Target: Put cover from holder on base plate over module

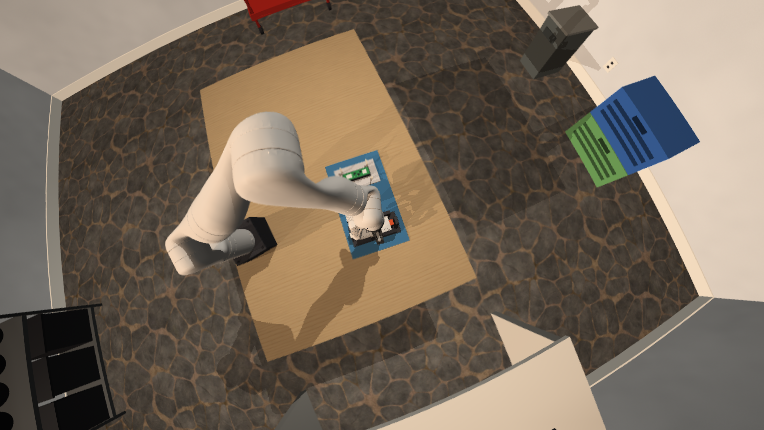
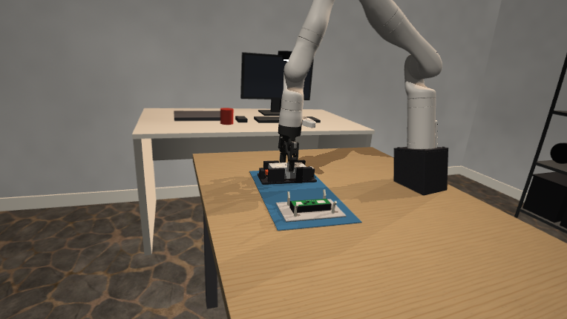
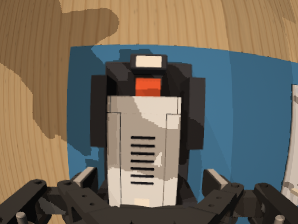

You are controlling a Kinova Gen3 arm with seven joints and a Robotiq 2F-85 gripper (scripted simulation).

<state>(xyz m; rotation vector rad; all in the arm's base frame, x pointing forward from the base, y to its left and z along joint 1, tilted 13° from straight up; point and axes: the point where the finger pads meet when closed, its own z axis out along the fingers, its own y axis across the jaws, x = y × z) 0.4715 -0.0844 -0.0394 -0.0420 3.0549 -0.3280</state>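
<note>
My hand is 10 mm past the cover, 10 mm to the left of it and 20 mm above it.
</note>
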